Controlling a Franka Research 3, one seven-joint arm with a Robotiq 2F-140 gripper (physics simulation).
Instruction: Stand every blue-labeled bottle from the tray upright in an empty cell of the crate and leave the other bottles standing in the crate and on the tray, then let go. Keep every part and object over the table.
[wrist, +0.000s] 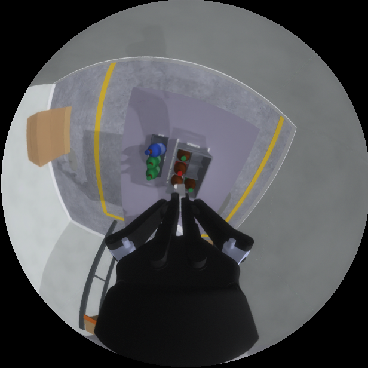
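A blue bottle (156, 150) stands at the far end of the dark tray (160, 139), with two green bottles (154, 161) (152, 173) in a row nearer the gripper. The grey crate (206, 172) is right of the tray. Three brown bottles (184, 154) (179, 167) (176, 179) stand in its left row, and one brown bottle (190, 184) stands at the near end of its right row. Two cells farther along the right row look empty. My gripper (180, 189) is shut with nothing between its fingers; its tips appear over the crate's near end and hide part of it.
A purple-grey mat (225, 132) lies under the tray and crate on the grey table (80, 95), which has yellow lines (98, 145) (260, 169). A cardboard box (49, 135) is at the left. A dark rail frame (88, 285) is at the lower left.
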